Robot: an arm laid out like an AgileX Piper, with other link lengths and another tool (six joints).
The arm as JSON. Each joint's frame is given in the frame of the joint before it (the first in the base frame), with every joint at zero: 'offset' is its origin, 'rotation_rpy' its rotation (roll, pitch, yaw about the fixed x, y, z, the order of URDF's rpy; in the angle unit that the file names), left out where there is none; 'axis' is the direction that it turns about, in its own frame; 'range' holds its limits. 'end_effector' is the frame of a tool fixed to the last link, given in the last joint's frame.
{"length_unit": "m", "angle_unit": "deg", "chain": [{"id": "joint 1", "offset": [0.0, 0.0, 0.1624], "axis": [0.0, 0.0, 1.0], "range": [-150.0, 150.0]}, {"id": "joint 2", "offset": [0.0, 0.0, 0.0], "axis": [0.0, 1.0, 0.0], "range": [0.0, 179.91]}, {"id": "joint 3", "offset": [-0.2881, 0.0, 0.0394], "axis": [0.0, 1.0, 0.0], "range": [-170.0, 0.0]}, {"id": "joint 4", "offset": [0.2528, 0.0, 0.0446], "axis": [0.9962, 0.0, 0.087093], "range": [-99.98, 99.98]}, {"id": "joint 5", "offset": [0.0, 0.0, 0.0], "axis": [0.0, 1.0, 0.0], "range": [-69.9, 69.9]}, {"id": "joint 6", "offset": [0.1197, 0.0, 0.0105], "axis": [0.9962, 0.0, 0.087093], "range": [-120.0, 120.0]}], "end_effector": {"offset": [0.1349, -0.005, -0.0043], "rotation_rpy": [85.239, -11.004, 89.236]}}
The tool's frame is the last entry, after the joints.
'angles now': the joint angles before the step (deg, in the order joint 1, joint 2, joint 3, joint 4, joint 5, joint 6). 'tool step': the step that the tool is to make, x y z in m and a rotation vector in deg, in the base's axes. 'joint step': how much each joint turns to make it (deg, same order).
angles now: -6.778 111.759 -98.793 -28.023 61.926 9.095
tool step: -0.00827 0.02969 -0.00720 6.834 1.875 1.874
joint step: 0.072 -1.053 -0.001 8.270 2.330 -4.390
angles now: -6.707 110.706 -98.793 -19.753 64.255 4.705
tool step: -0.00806 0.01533 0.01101 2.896 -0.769 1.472
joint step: 0.066 -3.013 1.338 3.757 0.661 -2.228
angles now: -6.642 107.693 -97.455 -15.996 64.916 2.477
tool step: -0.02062 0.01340 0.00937 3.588 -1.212 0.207
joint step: -0.738 -5.445 5.075 4.151 -0.688 -1.257
